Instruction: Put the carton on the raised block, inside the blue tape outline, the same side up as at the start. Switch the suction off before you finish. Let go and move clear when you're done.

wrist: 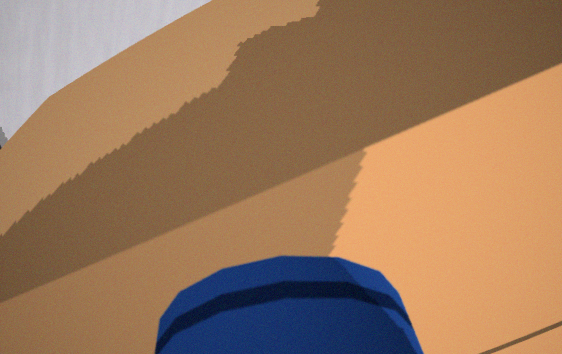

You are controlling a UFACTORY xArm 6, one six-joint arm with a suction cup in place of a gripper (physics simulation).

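Frame: origin at the arm's base, x ahead, y left, z up, level; centimetres.
Where they show: hand, its tool point: [286, 292].
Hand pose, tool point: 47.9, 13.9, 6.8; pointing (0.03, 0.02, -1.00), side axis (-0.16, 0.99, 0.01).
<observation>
Each offset is from my tool point to the top centre of the thing, as dx, dy, dz. "spot": to the spot under its first point. Level surfaces: height alone.
The carton @(spot: -3.0, +1.6, +1.3) [465, 200] fills the lower part of the wrist view. Its tan top face is partly in shadow. Its straight far edge slants up from left to right, and a thin dark line crosses the face at the lower right. My blue suction cup [287, 320] is at the bottom centre, against the carton's top, and holds it. The cup hides part of that face, and the cup's lip is out of view. The carton's underside and its height above what lies below cannot be seen. The raised block and the blue tape outline do not show.
Beyond the carton's edge is a tan-brown table top @(spot: -2.3, -3.5, -4.8) [150, 75] with a wide, jagged-edged shadow across it. Its angled far edge runs across the upper left. A pale grey surface @(dz -13.4) [60, 35] lies past it, with a small dark patch at the left border.
</observation>
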